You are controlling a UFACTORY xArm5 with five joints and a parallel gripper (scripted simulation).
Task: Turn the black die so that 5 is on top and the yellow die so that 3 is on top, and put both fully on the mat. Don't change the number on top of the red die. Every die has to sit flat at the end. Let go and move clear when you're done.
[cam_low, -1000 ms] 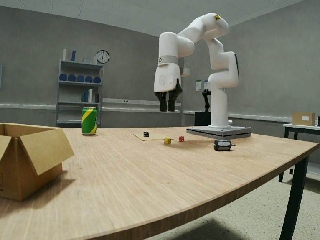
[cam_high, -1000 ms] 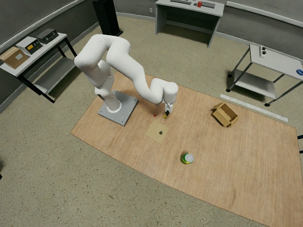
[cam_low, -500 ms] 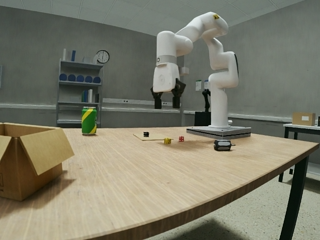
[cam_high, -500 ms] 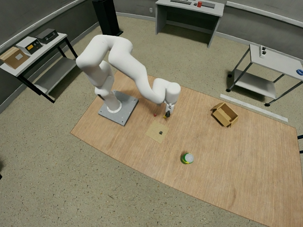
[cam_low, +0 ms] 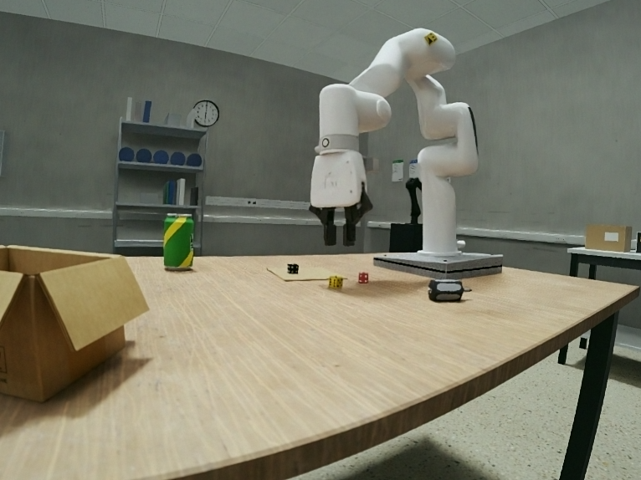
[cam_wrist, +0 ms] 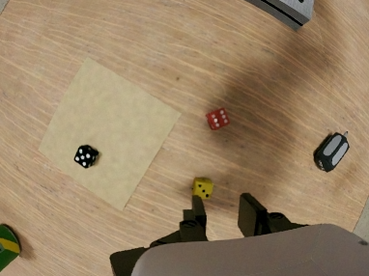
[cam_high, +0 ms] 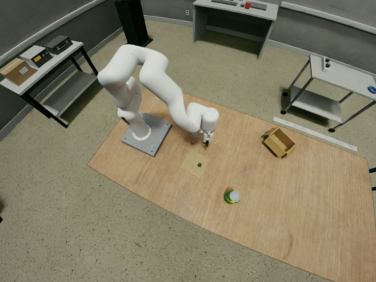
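Now: hand 90 mm above the yellow die. Round my hand: black die: 140 mm to the right, 90 mm below, 30 mm ahead; then tan mat: 140 mm to the right, 100 mm below; then red die: 90 mm below, 80 mm behind, 20 mm to the right.
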